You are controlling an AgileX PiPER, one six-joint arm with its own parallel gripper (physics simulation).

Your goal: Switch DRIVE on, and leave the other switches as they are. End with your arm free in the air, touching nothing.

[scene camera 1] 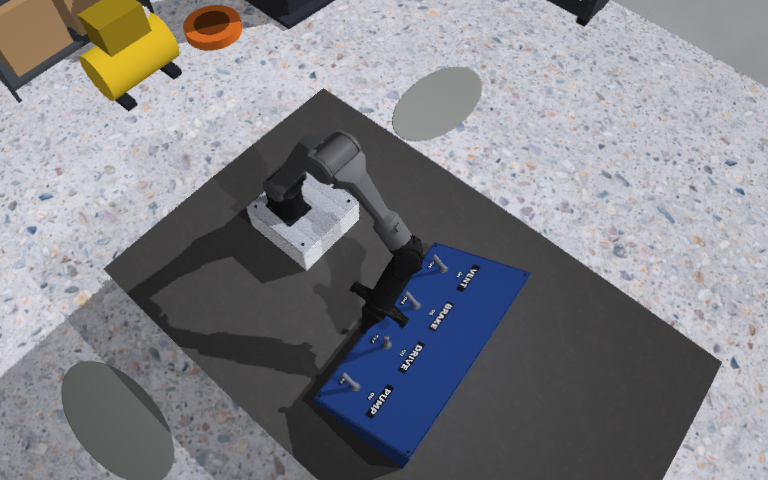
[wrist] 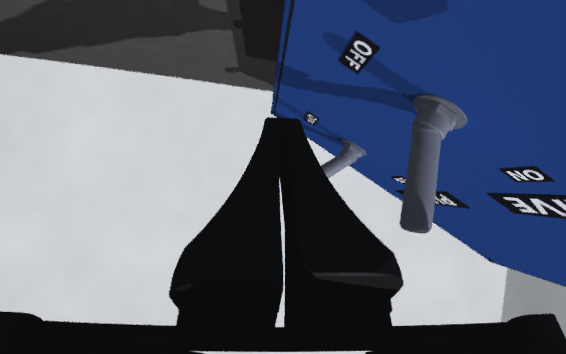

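Note:
The blue panel [scene camera 1: 453,362] [wrist: 500,90] carries four grey levers. The DRIVE lever [scene camera 1: 386,341] [wrist: 425,170] leans towards its ON label [scene camera 1: 402,352] [wrist: 527,175], unlike the others. The PUMP lever [scene camera 1: 351,382] [wrist: 345,157], BRAKE lever [scene camera 1: 414,301] and VENT lever [scene camera 1: 440,264] lean towards their OFF sides. My gripper [scene camera 1: 368,326] [wrist: 281,136] is shut and empty, at the panel's OFF-side edge near DRIVE. In the wrist view its fingers stand apart from the DRIVE lever and partly cover the PUMP lever; no contact shows.
The arm's pale base block [scene camera 1: 331,226] stands on the dark mat [scene camera 1: 566,384], beyond the panel's OFF side. A yellow tank [scene camera 1: 135,59], an orange ring [scene camera 1: 226,39] and cardboard boxes [scene camera 1: 33,36] stand far off at the upper left.

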